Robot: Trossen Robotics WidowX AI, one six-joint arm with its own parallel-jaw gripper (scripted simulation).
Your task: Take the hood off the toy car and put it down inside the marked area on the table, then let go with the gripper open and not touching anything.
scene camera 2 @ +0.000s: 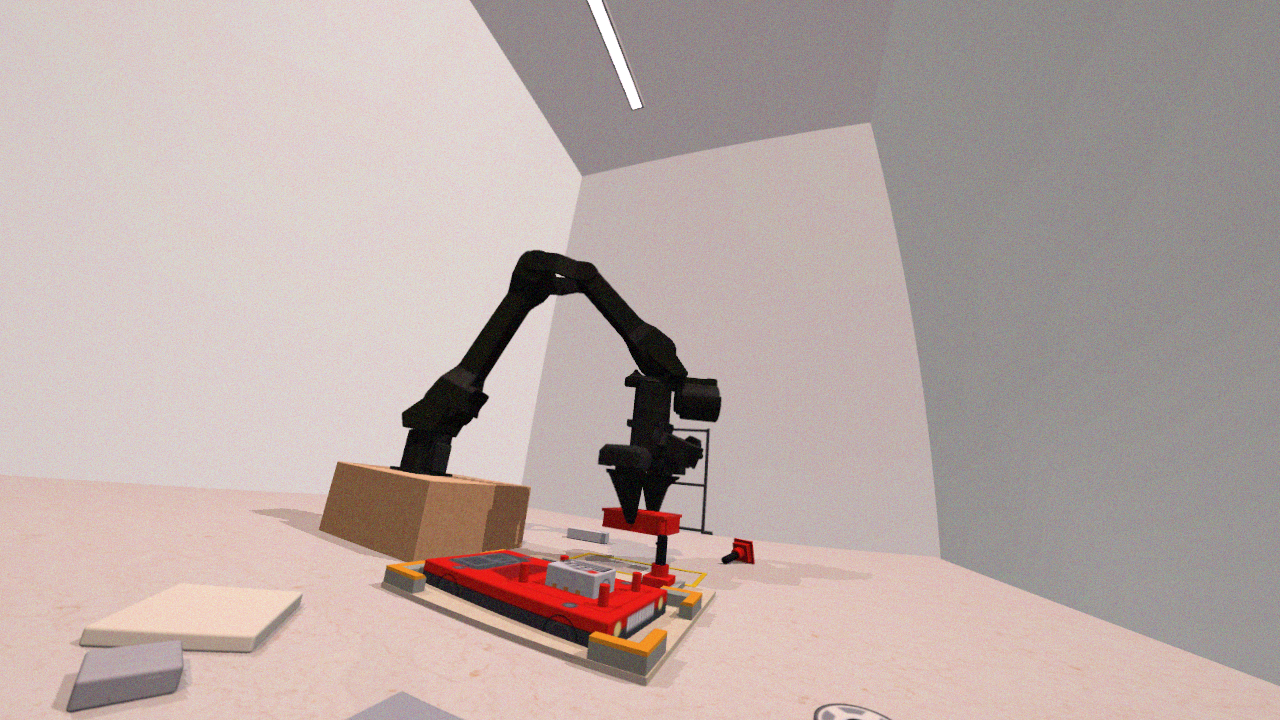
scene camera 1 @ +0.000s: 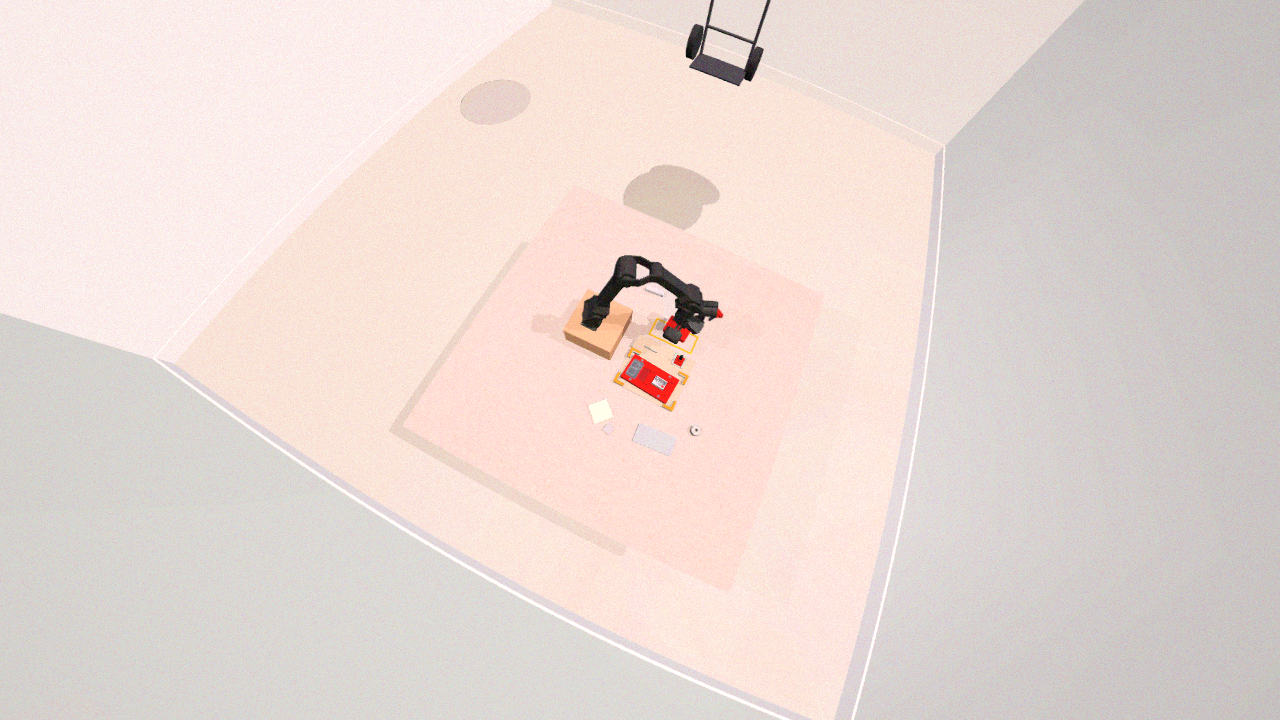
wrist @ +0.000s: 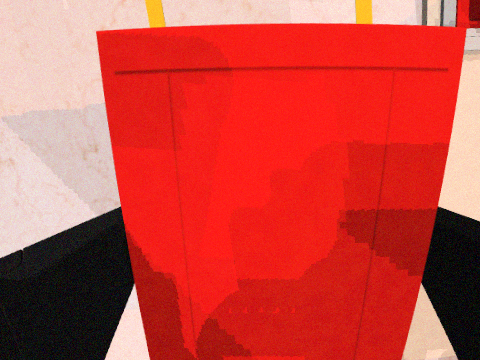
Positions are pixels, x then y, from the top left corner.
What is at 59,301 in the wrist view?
My gripper.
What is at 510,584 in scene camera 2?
A red toy car.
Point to a red toy car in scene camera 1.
At 639,372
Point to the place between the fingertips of my gripper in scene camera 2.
At 641,522
